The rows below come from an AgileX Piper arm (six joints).
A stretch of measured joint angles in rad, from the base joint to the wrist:
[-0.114, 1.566, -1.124, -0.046, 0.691, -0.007]
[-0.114, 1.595, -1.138, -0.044, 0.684, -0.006]
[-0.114, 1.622, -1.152, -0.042, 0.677, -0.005]
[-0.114, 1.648, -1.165, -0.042, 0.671, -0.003]
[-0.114, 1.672, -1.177, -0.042, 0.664, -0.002]
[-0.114, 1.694, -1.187, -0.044, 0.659, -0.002]
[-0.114, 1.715, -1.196, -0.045, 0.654, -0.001]
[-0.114, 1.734, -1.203, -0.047, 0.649, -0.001]
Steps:
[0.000, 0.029, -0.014, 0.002, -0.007, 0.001]
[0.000, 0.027, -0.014, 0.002, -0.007, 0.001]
[0.000, 0.026, -0.013, 0.000, -0.006, 0.002]
[0.000, 0.024, -0.012, 0.000, -0.007, 0.001]
[0.000, 0.022, -0.010, -0.002, -0.005, 0.000]
[0.000, 0.021, -0.009, -0.001, -0.005, 0.001]
[0.000, 0.019, -0.007, -0.002, -0.005, 0.000]

